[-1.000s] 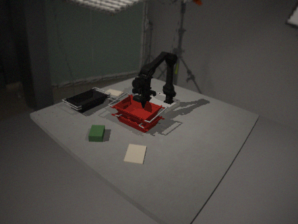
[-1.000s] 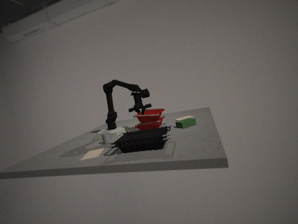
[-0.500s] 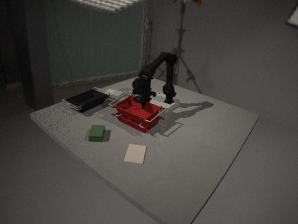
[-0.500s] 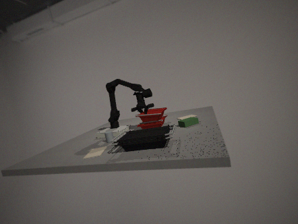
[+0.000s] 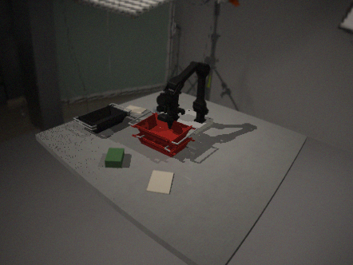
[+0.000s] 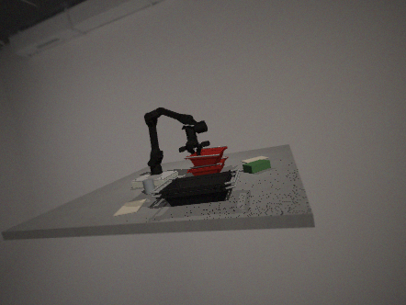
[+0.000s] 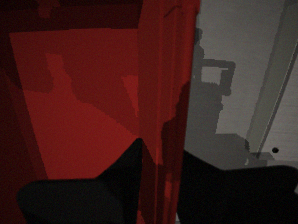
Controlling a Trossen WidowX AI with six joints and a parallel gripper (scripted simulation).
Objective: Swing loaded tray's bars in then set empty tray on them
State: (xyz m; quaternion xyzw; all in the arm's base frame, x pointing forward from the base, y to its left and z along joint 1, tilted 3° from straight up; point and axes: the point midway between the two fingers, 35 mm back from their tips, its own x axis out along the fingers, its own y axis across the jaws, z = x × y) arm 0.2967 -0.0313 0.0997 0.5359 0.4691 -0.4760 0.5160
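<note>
Now: the red tray 70 mm ahead of my gripper tip and 30 mm above it. The rest, counted from my gripper tip: green block 340 mm ahead, 100 mm to the right, 70 mm below; then grey cylinder 270 mm to the right, 210 mm behind, 50 mm below.
</note>
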